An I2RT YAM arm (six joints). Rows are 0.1 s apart.
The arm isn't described. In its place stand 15 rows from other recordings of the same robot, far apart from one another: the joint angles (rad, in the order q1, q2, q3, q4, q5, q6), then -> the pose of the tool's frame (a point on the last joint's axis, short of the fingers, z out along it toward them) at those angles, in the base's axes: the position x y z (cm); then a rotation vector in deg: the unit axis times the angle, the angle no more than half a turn.
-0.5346, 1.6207, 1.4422, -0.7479, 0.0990, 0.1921 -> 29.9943, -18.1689, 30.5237, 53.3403, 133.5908, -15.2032
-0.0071, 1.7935, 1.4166, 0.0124, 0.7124, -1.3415 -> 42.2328, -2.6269, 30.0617, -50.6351, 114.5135, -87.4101
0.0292, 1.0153, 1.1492, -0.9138, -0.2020, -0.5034 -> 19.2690, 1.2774, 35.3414, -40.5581, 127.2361, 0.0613
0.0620, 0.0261, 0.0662, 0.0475, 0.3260, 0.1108 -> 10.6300, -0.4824, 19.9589, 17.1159, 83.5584, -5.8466
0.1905, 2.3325, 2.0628, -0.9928, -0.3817, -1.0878 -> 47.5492, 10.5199, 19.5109, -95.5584, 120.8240, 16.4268
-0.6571, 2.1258, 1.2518, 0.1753, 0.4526, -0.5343 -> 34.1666, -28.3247, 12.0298, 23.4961, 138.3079, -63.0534
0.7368, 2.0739, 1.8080, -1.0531, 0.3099, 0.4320 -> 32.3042, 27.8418, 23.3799, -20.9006, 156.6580, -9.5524
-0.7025, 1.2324, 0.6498, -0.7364, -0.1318, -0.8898 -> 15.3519, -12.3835, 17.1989, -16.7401, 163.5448, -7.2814
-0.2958, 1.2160, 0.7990, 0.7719, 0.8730, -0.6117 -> 24.7862, -10.4051, 35.0351, 35.2454, 76.3196, -73.2626
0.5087, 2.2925, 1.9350, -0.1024, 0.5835, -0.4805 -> 47.9302, 24.4828, 23.6122, -34.8977, 108.8209, -32.7529
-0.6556, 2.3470, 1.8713, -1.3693, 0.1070, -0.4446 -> 33.1089, -25.9430, 13.7714, -16.0038, -162.5942, -4.3253
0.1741, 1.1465, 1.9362, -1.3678, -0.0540, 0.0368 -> 13.0605, 2.4922, 51.0459, -10.2627, 122.9539, 10.3456
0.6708, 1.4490, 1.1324, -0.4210, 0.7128, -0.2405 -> 26.0534, 17.7029, 28.8408, -35.6482, 118.4322, -32.8575
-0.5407, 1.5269, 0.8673, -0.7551, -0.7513, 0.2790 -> 23.0567, -11.0084, 17.5725, 57.4928, 144.3554, 59.1420
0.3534, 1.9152, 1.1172, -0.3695, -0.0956, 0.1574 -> 34.2287, 12.9887, 12.7820, -17.0284, 157.3821, 15.5016
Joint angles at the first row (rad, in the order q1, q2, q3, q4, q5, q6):
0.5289, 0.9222, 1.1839, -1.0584, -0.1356, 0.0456
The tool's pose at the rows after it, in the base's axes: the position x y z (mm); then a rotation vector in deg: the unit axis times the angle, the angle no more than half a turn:
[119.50 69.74 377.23 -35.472 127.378 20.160]
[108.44 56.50 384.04 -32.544 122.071 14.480]
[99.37 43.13 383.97 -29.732 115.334 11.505]
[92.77 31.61 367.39 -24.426 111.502 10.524]
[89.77 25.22 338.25 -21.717 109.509 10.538]
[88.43 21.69 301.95 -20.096 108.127 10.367]
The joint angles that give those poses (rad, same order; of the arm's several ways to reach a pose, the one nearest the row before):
0.5083, 0.8440, 1.1835, -1.0538, -0.0776, 0.0006
0.4786, 0.7715, 1.1702, -1.0214, -0.0059, -0.0395
0.4068, 0.6808, 1.1126, -0.9337, -0.0083, -0.0929
0.3138, 0.5755, 0.9951, -0.8367, -0.0402, -0.0914
0.2405, 0.4717, 0.8433, -0.7463, -0.0876, -0.0914
0.1955, 0.3626, 0.6731, -0.6575, -0.1154, -0.0910

